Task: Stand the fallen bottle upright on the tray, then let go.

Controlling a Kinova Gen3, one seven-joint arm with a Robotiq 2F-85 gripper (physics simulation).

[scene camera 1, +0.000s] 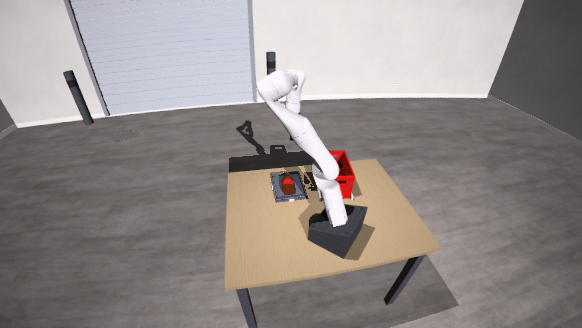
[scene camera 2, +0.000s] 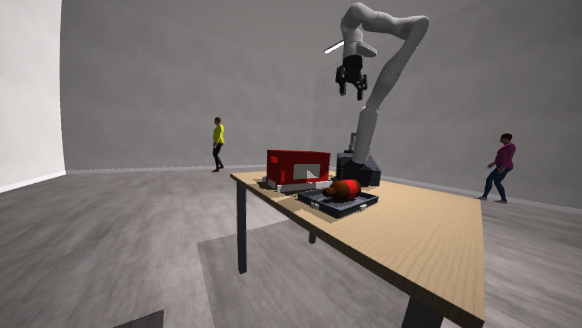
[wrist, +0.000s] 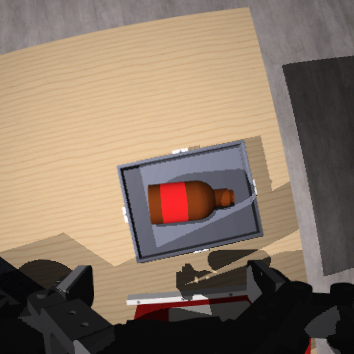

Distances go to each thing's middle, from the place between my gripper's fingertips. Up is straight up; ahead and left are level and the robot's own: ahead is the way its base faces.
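Brown bottle (wrist: 179,201): I see my gripper 350 mm above it, 20 mm to the right of it and 40 mm short of it.
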